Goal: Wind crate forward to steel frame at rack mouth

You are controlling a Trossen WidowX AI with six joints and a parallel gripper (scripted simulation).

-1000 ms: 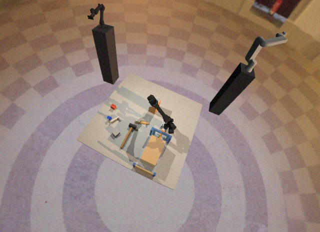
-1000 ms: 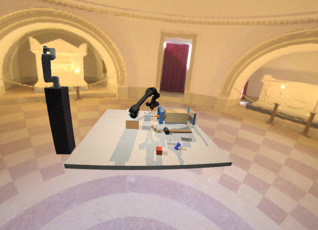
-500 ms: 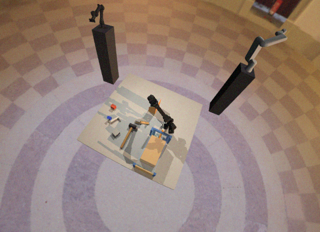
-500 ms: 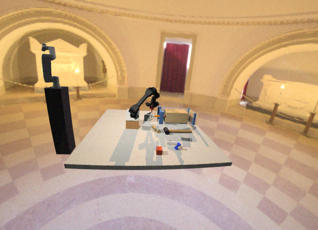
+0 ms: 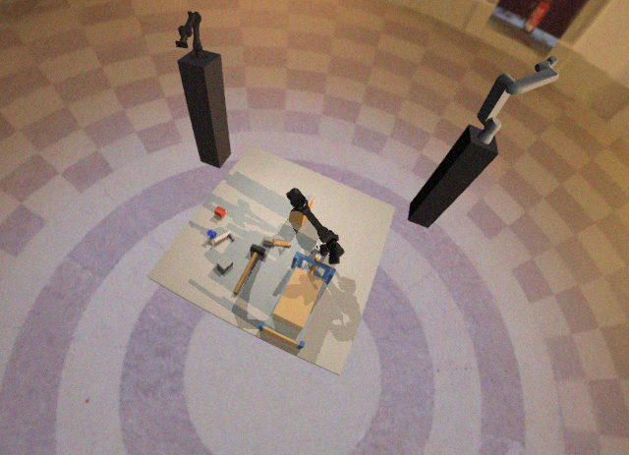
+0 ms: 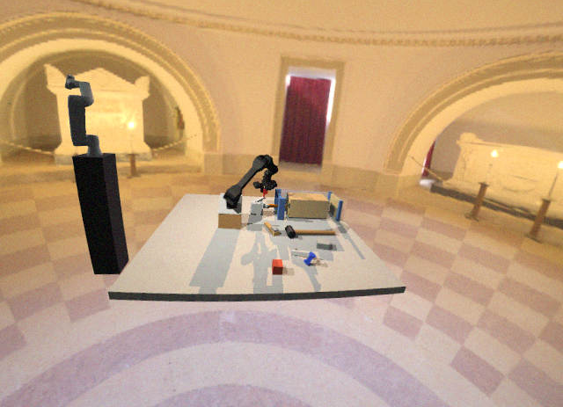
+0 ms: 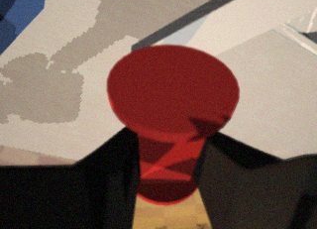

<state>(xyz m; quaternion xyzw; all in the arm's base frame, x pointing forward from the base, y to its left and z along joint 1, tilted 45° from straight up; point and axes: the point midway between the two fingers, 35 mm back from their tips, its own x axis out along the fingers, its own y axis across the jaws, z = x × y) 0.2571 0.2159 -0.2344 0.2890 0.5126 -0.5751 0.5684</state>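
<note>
Now: gripper tip 1 cm short of the red knob and 2 cm to the left of it. Round my gripper tip: winch: 7 cm behind, 10 cm to the right, 10 cm below; then red-knobbed handle: 2 cm behind, 5 cm to the right, 3 cm below; then frame: 10 cm ahead, 11 cm to the right, 3 cm below.
</note>
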